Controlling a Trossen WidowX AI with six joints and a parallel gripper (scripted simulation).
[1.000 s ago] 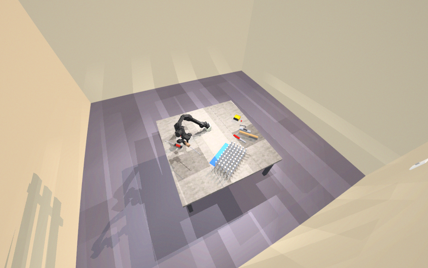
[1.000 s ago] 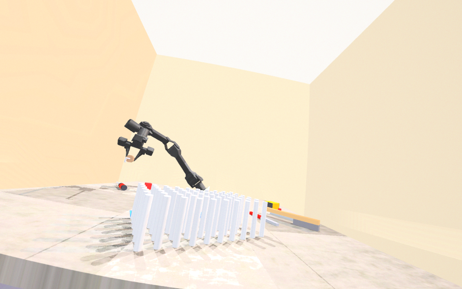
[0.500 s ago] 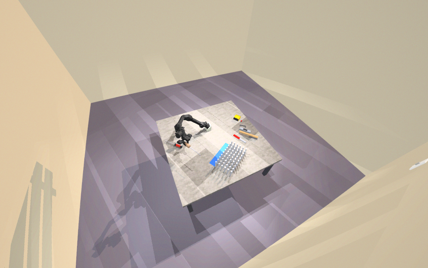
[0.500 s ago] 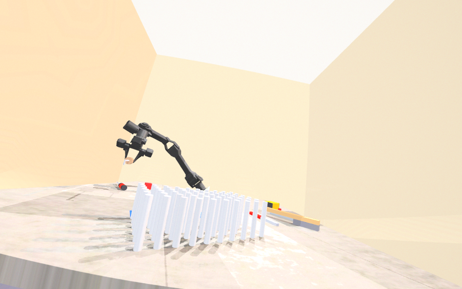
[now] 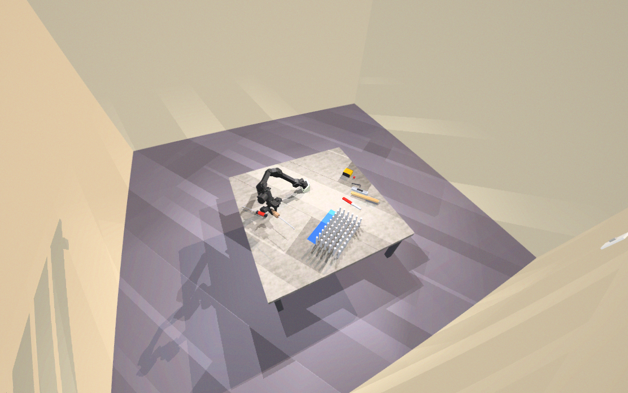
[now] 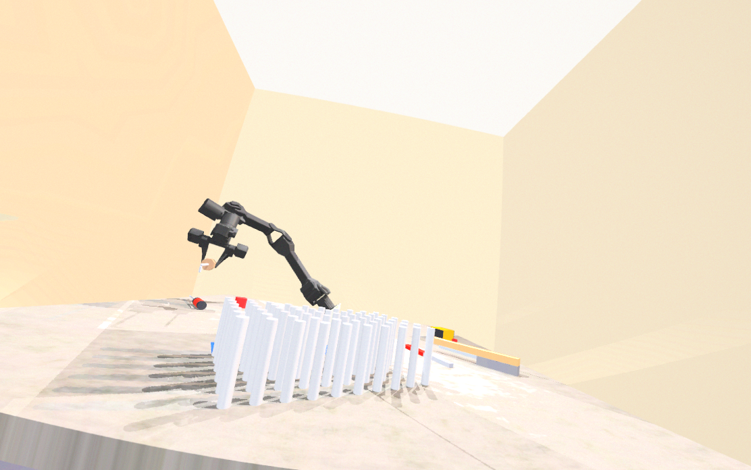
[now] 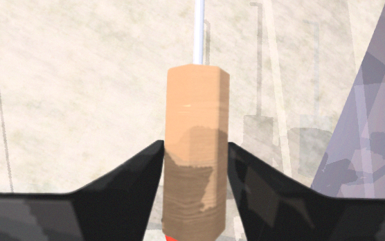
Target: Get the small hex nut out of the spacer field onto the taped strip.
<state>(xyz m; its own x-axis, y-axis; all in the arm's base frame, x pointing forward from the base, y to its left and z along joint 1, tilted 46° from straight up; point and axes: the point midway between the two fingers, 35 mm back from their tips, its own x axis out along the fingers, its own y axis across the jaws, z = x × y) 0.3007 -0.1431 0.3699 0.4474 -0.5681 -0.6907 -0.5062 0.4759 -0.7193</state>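
Now: gripper tip 90 mm short of the tool with pale metal rod and 50 mm to the right of it. The rest, counted from my gripper tip: red-handled tool 720 mm to the left, 150 mm below; blue taped strip 380 mm to the left, 160 mm below, 140 mm ahead; red block 320 mm behind, 140 mm below, 40 mm to the right.
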